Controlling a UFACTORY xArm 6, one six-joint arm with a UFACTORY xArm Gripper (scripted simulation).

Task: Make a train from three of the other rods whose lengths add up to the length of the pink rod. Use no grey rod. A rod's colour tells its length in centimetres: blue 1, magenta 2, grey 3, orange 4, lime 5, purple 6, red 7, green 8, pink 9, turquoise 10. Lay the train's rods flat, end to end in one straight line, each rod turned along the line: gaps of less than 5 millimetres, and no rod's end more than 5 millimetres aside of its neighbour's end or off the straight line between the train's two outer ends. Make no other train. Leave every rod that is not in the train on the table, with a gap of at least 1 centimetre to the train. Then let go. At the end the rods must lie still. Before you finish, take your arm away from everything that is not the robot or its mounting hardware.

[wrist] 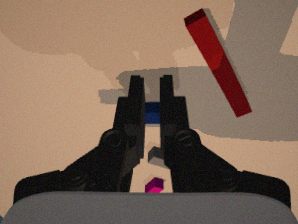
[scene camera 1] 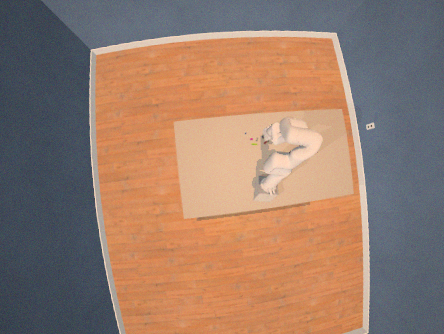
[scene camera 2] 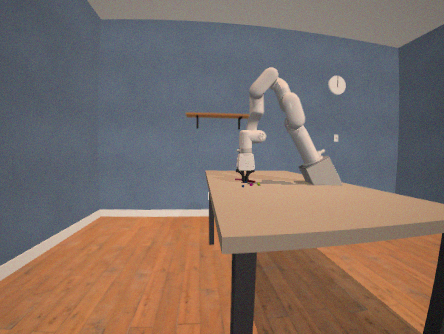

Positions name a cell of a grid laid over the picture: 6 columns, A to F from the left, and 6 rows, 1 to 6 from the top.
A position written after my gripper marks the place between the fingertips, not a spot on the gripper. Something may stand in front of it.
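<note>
There is my gripper (wrist: D3), which I can see from the wrist. I see a red rod (wrist: E1) as well.
</note>
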